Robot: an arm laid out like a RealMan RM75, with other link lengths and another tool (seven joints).
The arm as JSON. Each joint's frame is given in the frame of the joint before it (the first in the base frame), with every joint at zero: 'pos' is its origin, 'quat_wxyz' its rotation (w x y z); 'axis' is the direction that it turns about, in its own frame. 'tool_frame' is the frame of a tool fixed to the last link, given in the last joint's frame.
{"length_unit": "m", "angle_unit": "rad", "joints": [
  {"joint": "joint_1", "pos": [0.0, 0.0, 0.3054], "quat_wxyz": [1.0, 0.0, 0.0, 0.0], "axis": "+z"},
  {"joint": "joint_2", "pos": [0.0, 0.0, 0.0], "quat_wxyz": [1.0, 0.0, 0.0, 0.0], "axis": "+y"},
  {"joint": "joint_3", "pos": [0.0, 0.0, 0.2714], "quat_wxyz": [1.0, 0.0, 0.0, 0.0], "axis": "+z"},
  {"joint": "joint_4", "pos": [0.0, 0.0, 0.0], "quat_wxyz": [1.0, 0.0, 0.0, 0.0], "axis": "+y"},
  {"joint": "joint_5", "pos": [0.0, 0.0, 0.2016], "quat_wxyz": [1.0, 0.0, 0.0, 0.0], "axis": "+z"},
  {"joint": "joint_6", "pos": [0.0, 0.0, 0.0], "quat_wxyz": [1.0, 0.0, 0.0, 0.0], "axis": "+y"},
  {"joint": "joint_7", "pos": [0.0, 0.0, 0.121], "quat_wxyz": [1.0, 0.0, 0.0, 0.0], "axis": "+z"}
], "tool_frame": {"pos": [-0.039, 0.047, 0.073], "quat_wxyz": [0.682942, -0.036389, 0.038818, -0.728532]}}
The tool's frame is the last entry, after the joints.
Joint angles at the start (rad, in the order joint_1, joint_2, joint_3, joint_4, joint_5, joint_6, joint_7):
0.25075, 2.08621, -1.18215, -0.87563, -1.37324, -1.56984, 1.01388
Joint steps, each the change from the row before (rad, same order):
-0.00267, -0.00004, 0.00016, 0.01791, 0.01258, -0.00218, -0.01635
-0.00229, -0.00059, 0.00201, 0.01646, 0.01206, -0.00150, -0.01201
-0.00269, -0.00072, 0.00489, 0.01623, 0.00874, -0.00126, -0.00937
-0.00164, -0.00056, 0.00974, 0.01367, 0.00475, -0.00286, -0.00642
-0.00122, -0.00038, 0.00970, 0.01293, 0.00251, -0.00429, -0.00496
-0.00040, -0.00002, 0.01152, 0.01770, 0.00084, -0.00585, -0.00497
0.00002, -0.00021, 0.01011, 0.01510, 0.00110, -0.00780, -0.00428
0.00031, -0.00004, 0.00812, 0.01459, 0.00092, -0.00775, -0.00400
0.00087, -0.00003, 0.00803, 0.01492, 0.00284, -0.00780, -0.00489
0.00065, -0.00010, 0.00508, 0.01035, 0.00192, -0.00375, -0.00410
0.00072, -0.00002, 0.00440, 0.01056, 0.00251, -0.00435, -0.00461
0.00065, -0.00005, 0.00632, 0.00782, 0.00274, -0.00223, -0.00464
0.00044, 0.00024, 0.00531, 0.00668, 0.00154, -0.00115, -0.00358
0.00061, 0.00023, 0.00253, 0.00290, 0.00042, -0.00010, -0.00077
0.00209, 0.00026, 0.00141, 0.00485, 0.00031, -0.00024, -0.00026
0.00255, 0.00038, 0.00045, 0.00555, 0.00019, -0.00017, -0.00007
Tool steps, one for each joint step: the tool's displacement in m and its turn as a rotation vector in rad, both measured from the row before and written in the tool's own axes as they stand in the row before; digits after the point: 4 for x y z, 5 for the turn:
-0.0007, 0.0015, -0.0012, 0.00828, 0.01007, 0.00402
0.0001, 0.0012, -0.0015, 0.00723, 0.01174, 0.00622
0.0005, 0.0016, -0.0018, 0.00431, 0.01297, 0.00840
0.0011, 0.0012, -0.0021, 0.00348, 0.01311, 0.00737
0.0007, 0.0011, -0.0020, 0.00308, 0.01019, 0.00758
0.0005, 0.0016, -0.0021, 0.00307, 0.00972, 0.01151
0.0002, 0.0009, -0.0020, 0.00488, 0.00651, 0.00915
-0.0002, 0.0008, -0.0016, 0.00494, 0.00428, 0.00893
0.0000, 0.0004, -0.0015, 0.00678, 0.00525, 0.00802
0.0001, 0.0005, -0.0009, 0.00356, 0.00451, 0.00493
-0.0001, 0.0004, -0.0008, 0.00440, 0.00384, 0.00463
0.0008, 0.0002, -0.0008, 0.00383, 0.00727, 0.00190
0.0006, 0.0004, -0.0006, 0.00236, 0.00621, 0.00229
0.0004, 0.0001, -0.0001, 0.00089, 0.00270, 0.00158
0.0002, 0.0001, 0.0003, 0.00108, 0.00065, 0.00314
0.0000, 0.0002, 0.0005, 0.00097, -0.00056, 0.00389

